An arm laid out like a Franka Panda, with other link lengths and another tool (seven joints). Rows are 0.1 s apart.
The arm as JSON. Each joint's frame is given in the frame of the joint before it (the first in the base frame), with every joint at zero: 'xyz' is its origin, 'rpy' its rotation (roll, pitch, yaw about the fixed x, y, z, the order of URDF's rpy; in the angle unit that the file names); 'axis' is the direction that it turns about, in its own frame. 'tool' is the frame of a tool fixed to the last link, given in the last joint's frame.
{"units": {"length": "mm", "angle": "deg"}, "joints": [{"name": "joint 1", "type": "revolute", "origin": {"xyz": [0.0, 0.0, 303.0], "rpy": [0.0, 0.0, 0.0]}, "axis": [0.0, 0.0, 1.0]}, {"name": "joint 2", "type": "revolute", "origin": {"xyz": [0.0, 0.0, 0.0], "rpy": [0.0, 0.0, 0.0]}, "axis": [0.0, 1.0, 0.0]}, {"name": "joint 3", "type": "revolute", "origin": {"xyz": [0.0, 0.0, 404.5], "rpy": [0.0, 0.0, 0.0]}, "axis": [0.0, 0.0, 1.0]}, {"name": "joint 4", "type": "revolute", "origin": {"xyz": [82.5, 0.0, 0.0], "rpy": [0.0, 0.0, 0.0]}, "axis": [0.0, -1.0, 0.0]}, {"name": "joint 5", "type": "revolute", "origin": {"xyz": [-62.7, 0.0, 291.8], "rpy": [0.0, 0.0, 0.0]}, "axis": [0.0, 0.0, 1.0]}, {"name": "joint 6", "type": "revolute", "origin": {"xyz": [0.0, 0.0, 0.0], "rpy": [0.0, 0.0, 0.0]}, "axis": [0.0, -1.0, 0.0]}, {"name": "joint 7", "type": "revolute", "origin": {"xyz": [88.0, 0.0, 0.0], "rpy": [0.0, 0.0, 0.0]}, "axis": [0.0, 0.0, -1.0]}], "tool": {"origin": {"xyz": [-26.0, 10.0, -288.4], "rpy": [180.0, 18.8, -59.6]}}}
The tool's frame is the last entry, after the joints.
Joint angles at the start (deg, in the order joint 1, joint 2, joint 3, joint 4, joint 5, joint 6, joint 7):
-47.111 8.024 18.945 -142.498 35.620 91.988 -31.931
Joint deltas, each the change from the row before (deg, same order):
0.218 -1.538 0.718 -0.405 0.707 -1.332 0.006
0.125 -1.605 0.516 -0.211 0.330 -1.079 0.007
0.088 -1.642 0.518 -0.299 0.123 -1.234 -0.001
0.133 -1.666 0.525 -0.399 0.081 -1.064 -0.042
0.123 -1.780 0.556 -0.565 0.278 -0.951 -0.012
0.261 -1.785 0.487 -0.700 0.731 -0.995 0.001
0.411 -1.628 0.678 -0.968 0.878 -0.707 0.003
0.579 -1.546 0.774 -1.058 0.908 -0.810 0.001
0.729 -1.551 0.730 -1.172 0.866 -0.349 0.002
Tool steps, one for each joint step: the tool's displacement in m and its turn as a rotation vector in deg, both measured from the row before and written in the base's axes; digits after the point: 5 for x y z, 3 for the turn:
-0.00437 0.00936 0.00908 0.544 -0.274 0.777
-0.00399 0.00623 0.00734 -0.008 -0.497 0.728
-0.00602 0.00619 0.00728 0.013 -0.310 0.935
-0.00664 0.00623 0.00615 -0.124 -0.321 0.984
-0.00682 0.00710 0.00569 -0.154 -0.305 0.793
-0.00632 0.00899 0.00612 0.154 -0.248 0.506
-0.00730 0.01050 0.00443 0.213 -0.064 0.621
-0.00884 0.01152 0.00427 0.375 0.145 0.890
-0.00887 0.01086 0.00192 0.017 0.025 0.847

